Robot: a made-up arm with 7 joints. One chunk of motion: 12 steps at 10 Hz.
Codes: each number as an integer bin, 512 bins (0 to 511) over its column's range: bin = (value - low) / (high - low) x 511, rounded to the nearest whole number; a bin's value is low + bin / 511 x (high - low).
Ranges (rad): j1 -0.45..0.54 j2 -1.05..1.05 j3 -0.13..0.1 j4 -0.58..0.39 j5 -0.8..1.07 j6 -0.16..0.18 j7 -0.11..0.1
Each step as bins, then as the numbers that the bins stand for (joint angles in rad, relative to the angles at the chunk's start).
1 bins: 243 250 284 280 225 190 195
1 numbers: 0.0208 -0.0226 -0.0022 -0.0485 0.0234 -0.0336 -0.0299
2 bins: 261 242 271 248 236 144 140
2 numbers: 0.0557 -0.0555 -0.0080 -0.1092 0.0636 -0.0642 -0.0525
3 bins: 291 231 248 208 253 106 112
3 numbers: 0.1138 -0.1007 -0.0184 -0.1852 0.1259 -0.0895 -0.0640
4 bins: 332 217 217 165 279 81 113
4 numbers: 0.1932 -0.1582 -0.0323 -0.2668 0.2210 -0.1061 -0.0636
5 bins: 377 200 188 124 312 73 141
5 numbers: 0.2804 -0.2281 -0.0454 -0.3446 0.3418 -0.1114 -0.0521
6 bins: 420 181 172 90 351 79 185
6 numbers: 0.3637 -0.3062 -0.0526 -0.4092 0.4845 -0.1074 -0.0340
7 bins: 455 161 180 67 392 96 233
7 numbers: 0.4315 -0.3884 -0.0490 -0.4528 0.6345 -0.0961 -0.0142
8 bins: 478 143 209 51 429 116 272
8 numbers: 0.4761 -0.4623 -0.0359 -0.4832 0.7699 -0.0828 0.0018
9 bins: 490 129 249 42 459 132 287
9 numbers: 0.4993 -0.5199 -0.0179 -0.5003 0.8797 -0.0722 0.0079
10 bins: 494 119 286 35 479 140 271
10 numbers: 0.5071 -0.5610 -0.0013 -0.5136 0.9529 -0.0668 0.0014
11 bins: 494 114 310 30 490 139 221
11 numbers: 0.5071 -0.5815 0.0095 -0.5231 0.9932 -0.0675 -0.0192
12 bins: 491 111 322 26 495 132 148
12 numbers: 0.5013 -0.5938 0.0149 -0.5306 1.0114 -0.0722 -0.0492
